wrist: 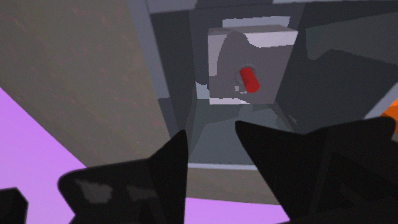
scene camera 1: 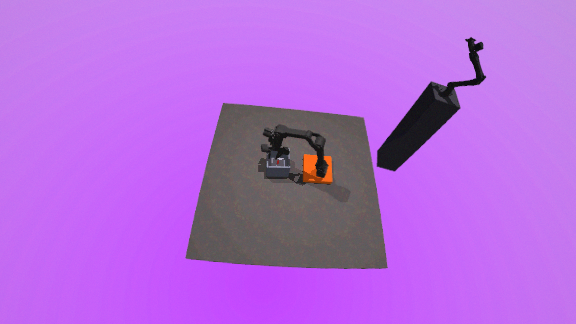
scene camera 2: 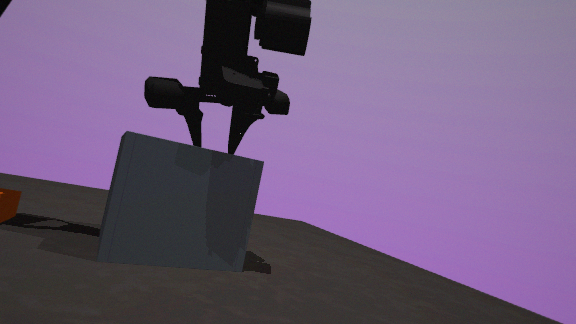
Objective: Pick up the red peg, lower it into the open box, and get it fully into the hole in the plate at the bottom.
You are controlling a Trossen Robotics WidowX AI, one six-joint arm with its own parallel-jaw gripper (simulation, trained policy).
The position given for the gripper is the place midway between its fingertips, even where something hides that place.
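Observation:
A grey box (scene camera 2: 170, 204), (wrist: 334, 75) can be seen in the robot's scene, and with it the gripper (scene camera 2: 214, 155), which the wrist view shows too (wrist: 210, 130).

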